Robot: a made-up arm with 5 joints.
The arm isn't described. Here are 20 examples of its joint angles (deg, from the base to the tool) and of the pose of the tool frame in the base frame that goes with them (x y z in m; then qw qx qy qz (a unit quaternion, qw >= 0)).
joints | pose
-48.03 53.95 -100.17 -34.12 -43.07 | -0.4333 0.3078 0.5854 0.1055 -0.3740 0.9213 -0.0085
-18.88 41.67 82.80 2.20 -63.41 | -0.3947 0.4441 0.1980 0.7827 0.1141 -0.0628 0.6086
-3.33 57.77 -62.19 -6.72 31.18 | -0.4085 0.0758 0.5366 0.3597 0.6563 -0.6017 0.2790
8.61 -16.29 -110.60 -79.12 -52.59 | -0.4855 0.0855 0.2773 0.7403 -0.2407 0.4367 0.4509
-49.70 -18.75 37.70 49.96 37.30 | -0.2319 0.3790 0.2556 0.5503 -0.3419 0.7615 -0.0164
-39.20 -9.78 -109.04 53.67 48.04 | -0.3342 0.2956 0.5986 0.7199 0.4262 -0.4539 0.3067
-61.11 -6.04 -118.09 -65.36 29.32 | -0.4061 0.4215 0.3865 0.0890 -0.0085 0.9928 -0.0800
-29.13 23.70 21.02 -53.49 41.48 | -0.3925 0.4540 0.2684 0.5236 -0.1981 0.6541 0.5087
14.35 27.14 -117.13 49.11 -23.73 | -0.3674 0.2504 0.6261 0.5050 0.6917 -0.3702 0.3598
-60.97 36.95 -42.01 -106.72 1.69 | -0.2817 0.5107 0.2629 0.7388 0.2135 0.6255 0.1313
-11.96 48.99 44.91 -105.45 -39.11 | -0.4602 0.4633 0.3985 0.6409 0.5564 0.0215 0.5284
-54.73 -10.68 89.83 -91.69 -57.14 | -0.2815 0.5038 0.6272 0.1548 0.4988 -0.8057 0.2794
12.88 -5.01 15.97 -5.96 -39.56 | -0.4510 0.2363 0.1967 0.6132 -0.1512 0.1474 0.7612
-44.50 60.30 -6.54 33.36 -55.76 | -0.4309 0.1695 0.4454 0.3154 -0.4386 0.7685 0.3430
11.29 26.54 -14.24 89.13 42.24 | -0.3089 0.0859 0.5018 0.2722 0.7969 -0.2017 0.5002
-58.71 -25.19 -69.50 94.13 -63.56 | -0.3161 0.2690 0.5832 0.1259 -0.4814 0.8408 0.2134
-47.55 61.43 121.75 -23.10 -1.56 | -0.2297 0.5854 0.3237 0.8656 0.1237 0.1031 0.4741
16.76 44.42 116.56 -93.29 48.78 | -0.4999 0.2125 0.5288 0.2468 0.2257 -0.0114 0.9423
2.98 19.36 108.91 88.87 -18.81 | -0.3330 0.2412 0.2322 0.7287 -0.4848 0.2114 0.4349
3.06 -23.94 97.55 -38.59 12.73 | -0.4726 0.3740 0.5844 0.5258 0.3025 -0.3158 0.7296
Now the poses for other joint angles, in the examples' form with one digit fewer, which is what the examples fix.
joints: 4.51 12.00 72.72 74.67 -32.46
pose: -0.328 0.189 0.223 0.652 -0.533 0.178 0.510
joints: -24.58 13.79 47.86 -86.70 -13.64
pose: -0.377 0.535 0.446 0.657 0.413 -0.097 0.623
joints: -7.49 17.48 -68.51 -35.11 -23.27
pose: -0.486 0.068 0.356 0.399 -0.495 0.718 0.284
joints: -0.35 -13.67 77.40 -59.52 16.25
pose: -0.479 0.402 0.537 0.515 0.261 -0.190 0.794
